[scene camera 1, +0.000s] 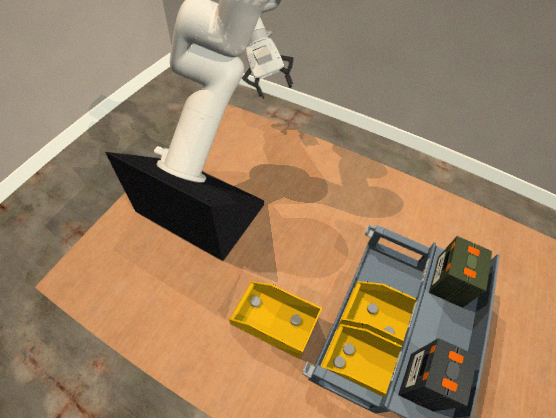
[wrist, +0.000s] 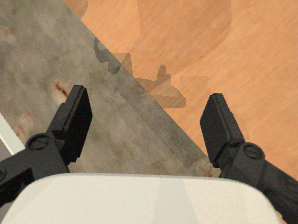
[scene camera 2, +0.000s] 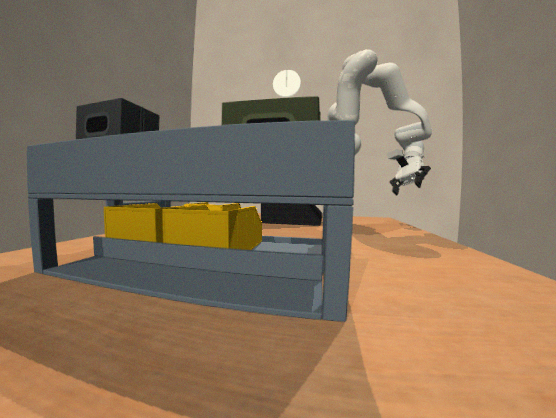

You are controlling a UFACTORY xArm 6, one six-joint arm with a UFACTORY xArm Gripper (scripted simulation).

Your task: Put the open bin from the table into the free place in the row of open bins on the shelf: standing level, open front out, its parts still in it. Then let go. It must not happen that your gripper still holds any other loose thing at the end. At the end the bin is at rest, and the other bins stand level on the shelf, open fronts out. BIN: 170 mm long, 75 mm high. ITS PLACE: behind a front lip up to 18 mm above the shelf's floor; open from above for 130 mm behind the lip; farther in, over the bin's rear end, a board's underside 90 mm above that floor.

In view: my gripper (scene camera 1: 277,92), a yellow bin (scene camera 1: 272,317) and a yellow bin (scene camera 1: 373,360).
My gripper also shows in the wrist view (wrist: 147,104) and in scene camera 2 (scene camera 2: 405,189).
